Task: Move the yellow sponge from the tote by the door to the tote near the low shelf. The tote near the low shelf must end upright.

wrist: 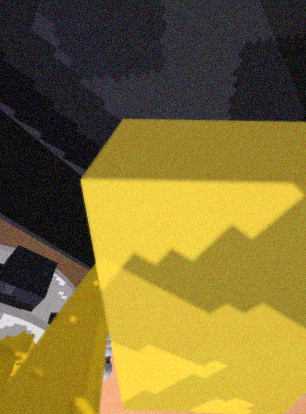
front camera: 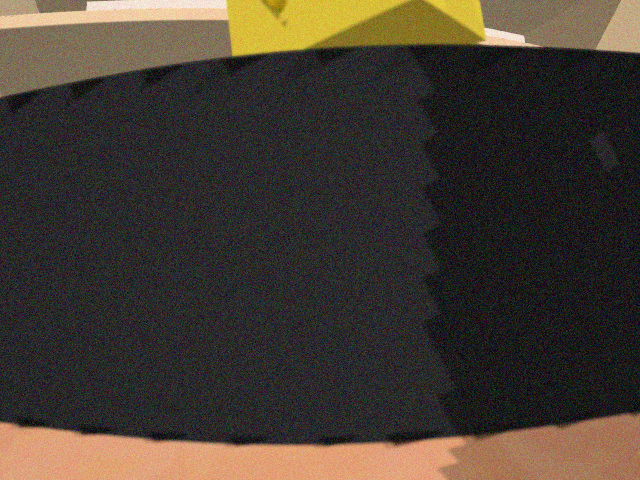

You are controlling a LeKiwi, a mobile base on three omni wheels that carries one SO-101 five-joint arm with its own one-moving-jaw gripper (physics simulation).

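Frame: origin at the arm's base, x ahead, y left, z up, level; millimetres.
Where they show: hand, its tool point: (wrist: 123, 262) (front camera: 282, 2).
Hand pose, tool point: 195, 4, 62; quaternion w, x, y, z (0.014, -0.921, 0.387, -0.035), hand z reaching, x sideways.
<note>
After its pixels a point has its place, as x, y, z.
The yellow sponge (front camera: 289, 36) @(193, 1, 45) (wrist: 200, 210) is a large block in the wrist view. My gripper (wrist: 200, 270) is shut on it; one yellow jaw shows along its left side, and the other jaw is hidden or out of the picture. The black tote (front camera: 232, 232) @(135, 17, -33) (wrist: 200, 60) @(279, -1, -87) near the low shelf fills most of the front view, very close, and looks upright. The sponge shows above the tote's near rim, its lower end hidden behind the near wall. In the wrist view the tote's dark inside lies beyond the sponge. The tote by the door does not show.
The low shelf (front camera: 129, 16) @(481, 208, 243) stands behind the tote, with pale objects on it. Orange-brown floor (front camera: 206, 462) @(128, 27, -89) shows below the tote. Part of my base, with a black block (wrist: 30, 277) @(59, -2, -25) on a grey and white disc, is at the lower left of the wrist view.
</note>
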